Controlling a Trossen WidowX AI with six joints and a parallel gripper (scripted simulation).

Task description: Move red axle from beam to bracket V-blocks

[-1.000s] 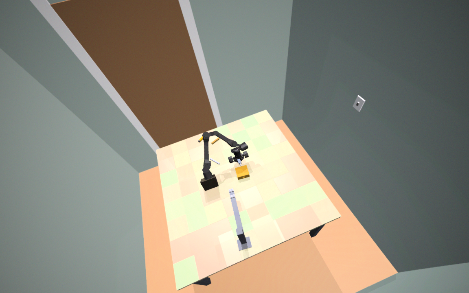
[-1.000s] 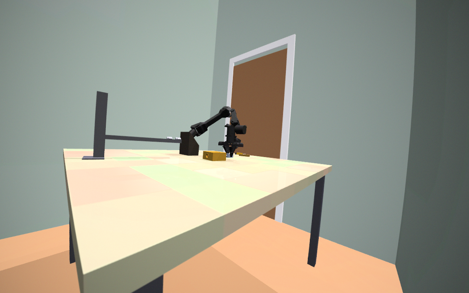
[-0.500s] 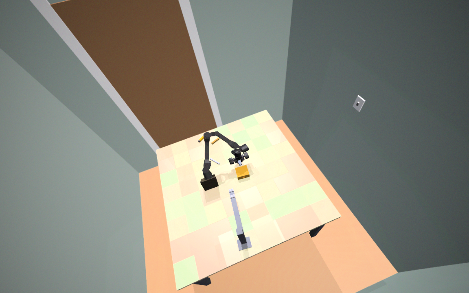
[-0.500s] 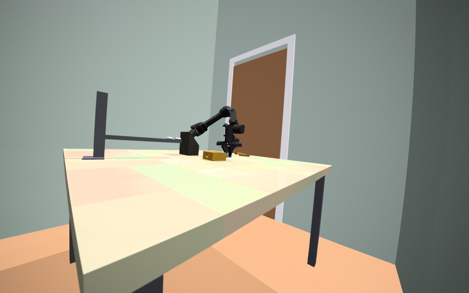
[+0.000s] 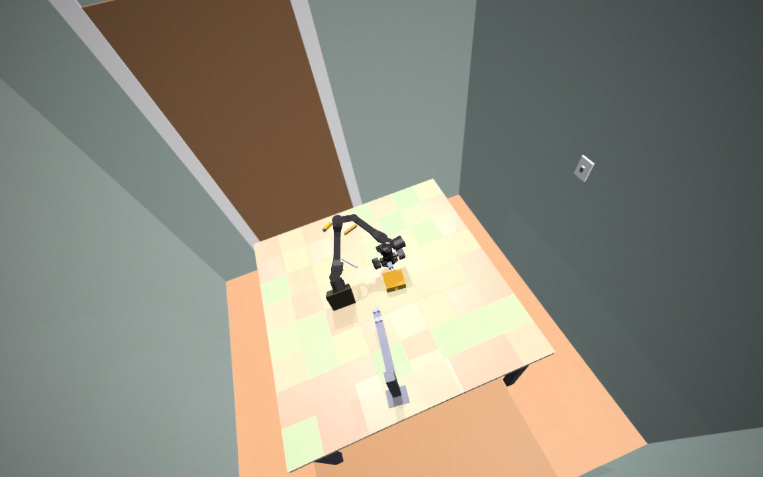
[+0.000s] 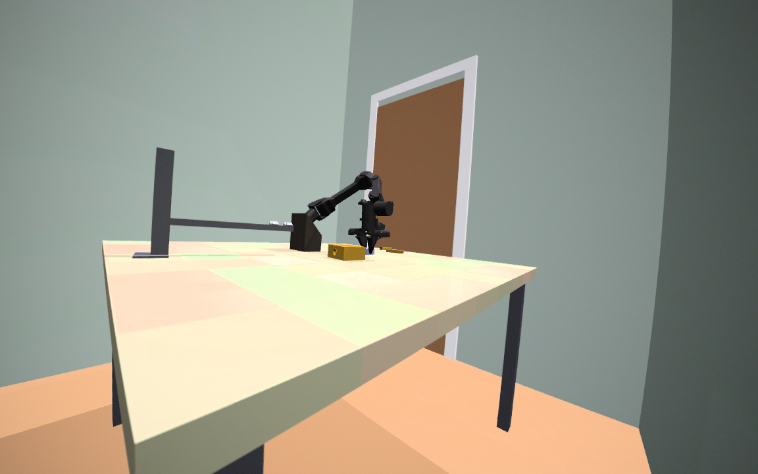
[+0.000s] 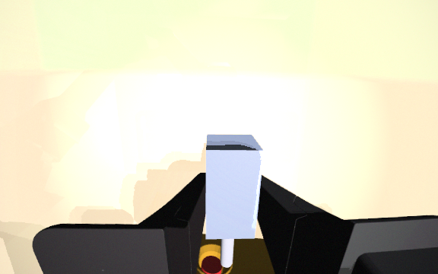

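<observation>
Right now the beam is 110 mm to the right of my gripper tip and 10 mm above it. Also, from my gripper tip: thin grey bar (230 mm behind, 110 mm to the left, 10 mm below); pale blue-white block (20 mm to the right, 10 mm above).
</observation>
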